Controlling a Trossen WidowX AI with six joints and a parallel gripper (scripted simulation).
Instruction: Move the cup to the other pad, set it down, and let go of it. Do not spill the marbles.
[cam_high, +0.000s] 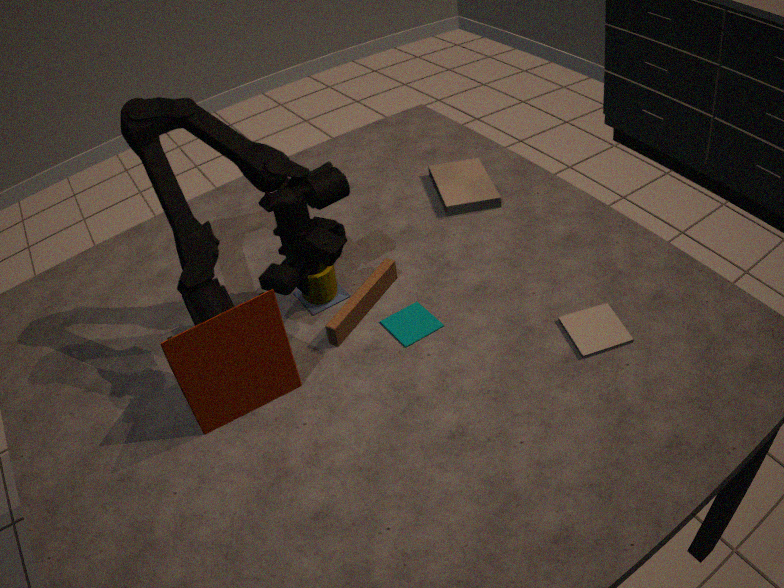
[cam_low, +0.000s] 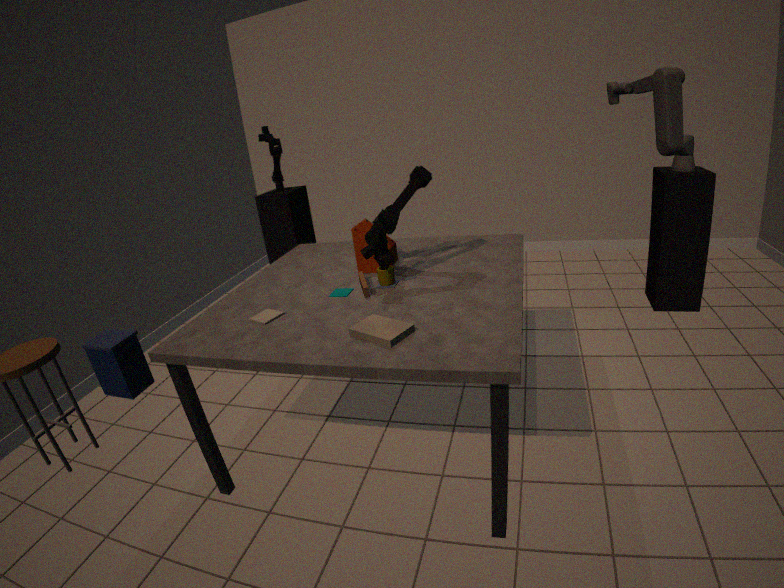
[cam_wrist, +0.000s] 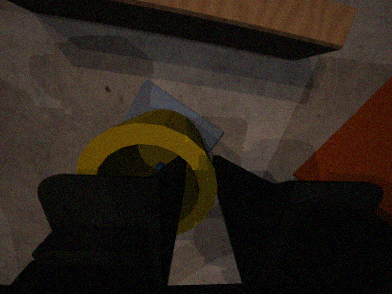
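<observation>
The pale blue pad lies 3 cm ahead of my gripper tip, 2 cm to the left of it and 4 cm below it. From my gripper tip the other things lie so: wooden block (7 cm ahead, 7 cm to the right, 2 cm below); then teal pad (12 cm ahead, 15 cm to the right, 4 cm below); then yellow cup (2 cm ahead, 2 cm to the left).
</observation>
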